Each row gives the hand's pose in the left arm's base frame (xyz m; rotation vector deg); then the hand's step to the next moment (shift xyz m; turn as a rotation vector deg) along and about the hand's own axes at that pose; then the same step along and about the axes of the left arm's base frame.
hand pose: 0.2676 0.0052 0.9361 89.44 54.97 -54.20
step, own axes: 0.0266 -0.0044 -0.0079 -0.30 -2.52 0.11
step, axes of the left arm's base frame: 0.0066 0.0115 -0.0248 -2.45 0.24 -0.63
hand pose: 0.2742 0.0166 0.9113 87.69 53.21 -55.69
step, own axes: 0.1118 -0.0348 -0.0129 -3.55 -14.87 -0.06
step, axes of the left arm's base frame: 0.0106 0.0257 -0.1145 -15.02 2.01 -1.99
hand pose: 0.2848 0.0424 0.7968 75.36 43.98 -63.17
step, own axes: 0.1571 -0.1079 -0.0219 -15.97 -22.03 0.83
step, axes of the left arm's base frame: -0.0448 0.0016 -0.1865 -25.97 4.07 7.08
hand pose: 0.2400 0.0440 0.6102 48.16 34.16 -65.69
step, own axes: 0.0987 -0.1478 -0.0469 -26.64 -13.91 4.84
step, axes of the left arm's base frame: -0.1084 -0.0403 -0.1428 -21.69 7.94 19.83
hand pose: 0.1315 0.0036 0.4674 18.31 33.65 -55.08
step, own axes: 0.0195 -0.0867 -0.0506 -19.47 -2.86 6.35
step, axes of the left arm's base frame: -0.0808 -0.0347 -0.0522 -8.80 8.35 16.75
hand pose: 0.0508 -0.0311 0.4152 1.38 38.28 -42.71
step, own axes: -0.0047 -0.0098 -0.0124 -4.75 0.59 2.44
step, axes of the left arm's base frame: -0.0156 -0.0013 -0.0051 -0.84 2.77 4.52
